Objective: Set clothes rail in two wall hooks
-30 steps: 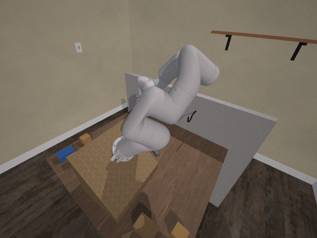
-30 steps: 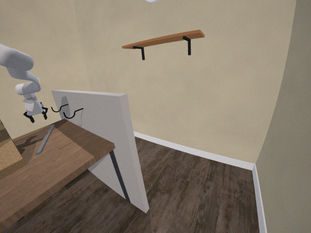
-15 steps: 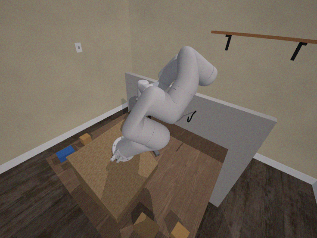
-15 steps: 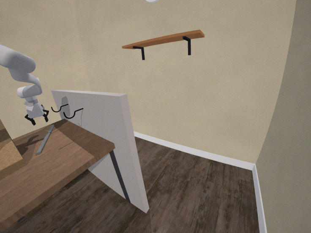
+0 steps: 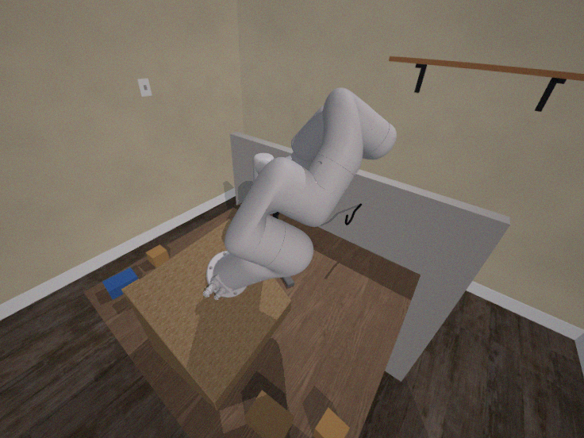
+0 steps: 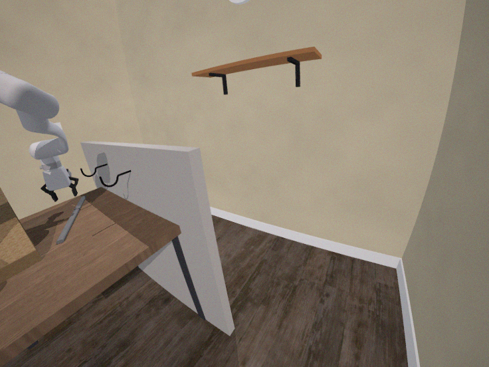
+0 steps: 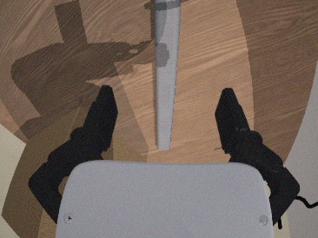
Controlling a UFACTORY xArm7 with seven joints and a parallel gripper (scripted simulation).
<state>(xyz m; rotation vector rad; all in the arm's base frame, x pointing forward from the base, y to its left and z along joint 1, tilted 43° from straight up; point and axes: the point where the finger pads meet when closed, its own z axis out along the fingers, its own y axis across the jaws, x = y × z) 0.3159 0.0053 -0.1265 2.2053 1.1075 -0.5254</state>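
My hand is 11 cm above the grey clothes rail. From my hand the other things lie so: white wall panel 33 cm below, 25 cm ahead, 18 cm to the right.
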